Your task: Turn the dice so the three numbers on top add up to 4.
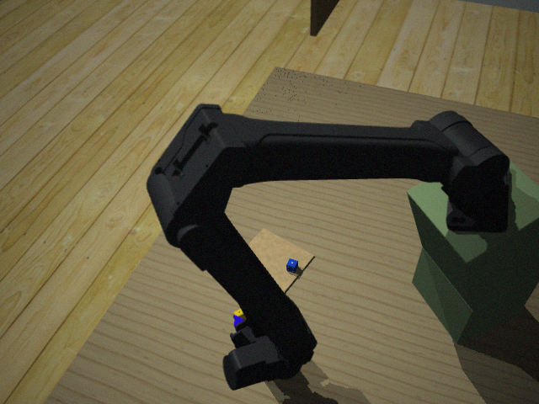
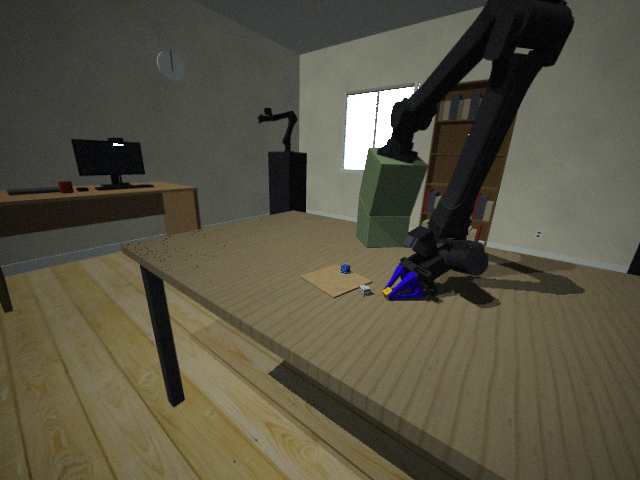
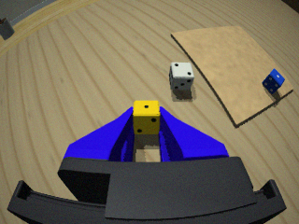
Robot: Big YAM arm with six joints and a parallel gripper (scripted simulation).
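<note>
The white die is 20 mm ahead of my hand and 60 mm to the right of it. Also, from my hand: tan mat: 10 mm behind, 150 mm to the right, 10 mm below; then blue die: 60 mm behind, 150 mm to the right; then yellow die: right at my hand.
</note>
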